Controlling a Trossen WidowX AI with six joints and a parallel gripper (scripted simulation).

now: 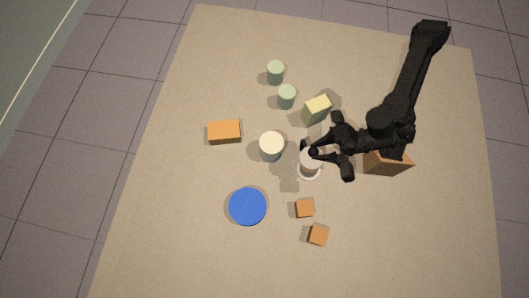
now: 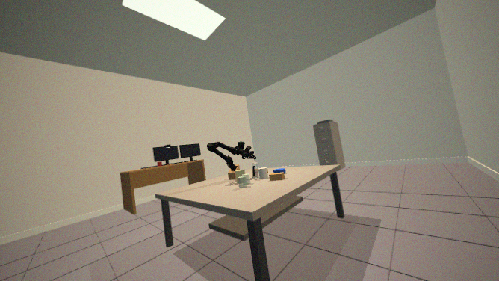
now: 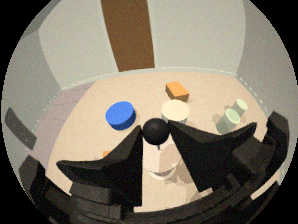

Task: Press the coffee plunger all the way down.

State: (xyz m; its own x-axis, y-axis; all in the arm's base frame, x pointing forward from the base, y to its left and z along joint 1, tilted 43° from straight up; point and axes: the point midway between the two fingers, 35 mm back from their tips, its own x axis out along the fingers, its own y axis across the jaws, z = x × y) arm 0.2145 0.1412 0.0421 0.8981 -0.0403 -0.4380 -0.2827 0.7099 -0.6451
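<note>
Right now the coffee press is 10 cm below my gripper tip, 2 cm to the right of it and 1 cm behind it. The rest, counted from my gripper tip: yellow-green block: 21 cm to the right, 14 cm below, 1 cm behind; then blue disc: 17 cm to the left, 17 cm below, 14 cm ahead; then orange box: 29 cm ahead, 17 cm below, 6 cm to the right.
</note>
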